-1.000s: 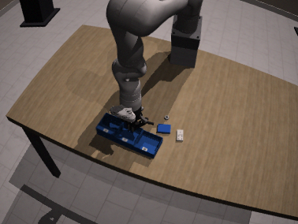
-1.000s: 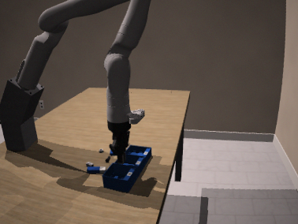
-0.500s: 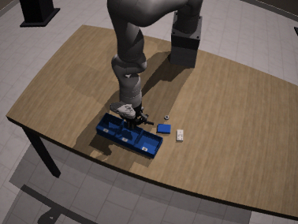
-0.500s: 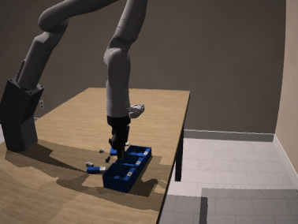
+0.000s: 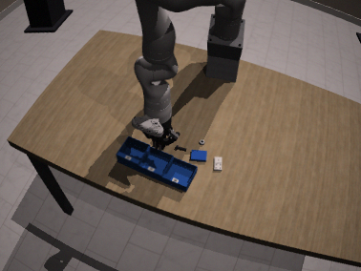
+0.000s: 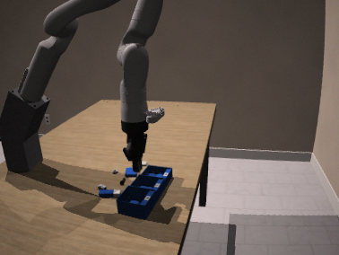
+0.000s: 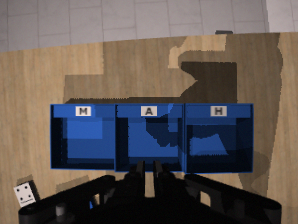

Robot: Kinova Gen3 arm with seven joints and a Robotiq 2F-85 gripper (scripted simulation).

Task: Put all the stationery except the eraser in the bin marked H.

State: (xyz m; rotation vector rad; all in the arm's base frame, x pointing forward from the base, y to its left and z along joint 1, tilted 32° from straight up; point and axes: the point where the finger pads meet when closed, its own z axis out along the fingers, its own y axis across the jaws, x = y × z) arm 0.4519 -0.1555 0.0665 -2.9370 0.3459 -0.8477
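The flat blue pad lies 40 mm behind my hand, 120 mm to the left of it and 90 mm below it. From my hand the other things lie so: blue three-part bin (30 mm ahead, 10 mm to the right, 70 mm below); then black bolt (60 mm behind, 50 mm to the left, 90 mm below); then blue-and-white eraser (80 mm behind, 20 mm to the right, 90 mm below).
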